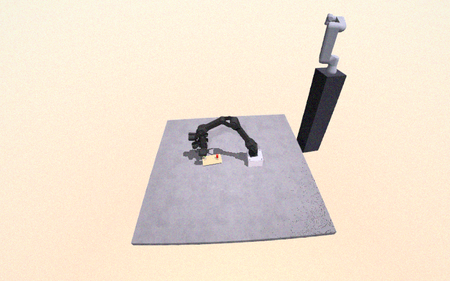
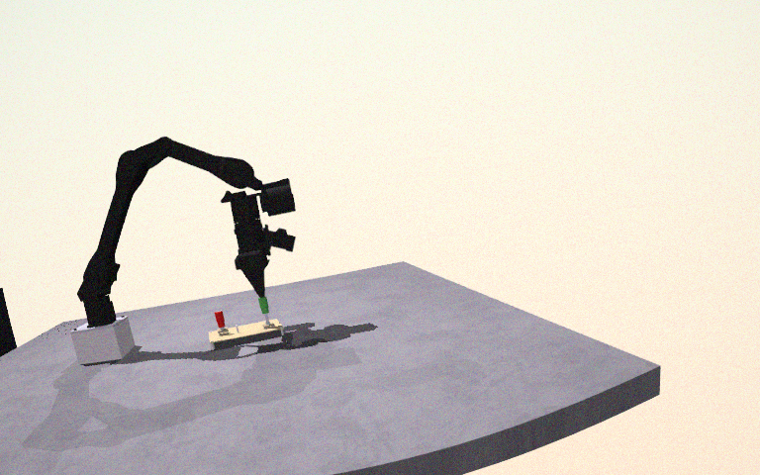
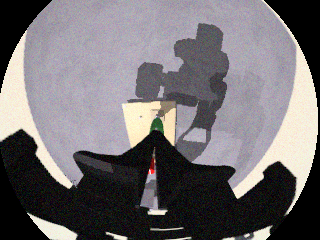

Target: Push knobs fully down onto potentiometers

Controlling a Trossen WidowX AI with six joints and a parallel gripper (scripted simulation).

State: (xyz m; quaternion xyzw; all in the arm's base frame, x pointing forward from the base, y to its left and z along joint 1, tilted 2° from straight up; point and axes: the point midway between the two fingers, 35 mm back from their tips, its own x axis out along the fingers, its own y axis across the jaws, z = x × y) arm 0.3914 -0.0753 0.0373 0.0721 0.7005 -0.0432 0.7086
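The green knob is 1 cm below my gripper tip. Round my gripper tip: red knob 10 cm behind, 2 cm to the left, 3 cm below.
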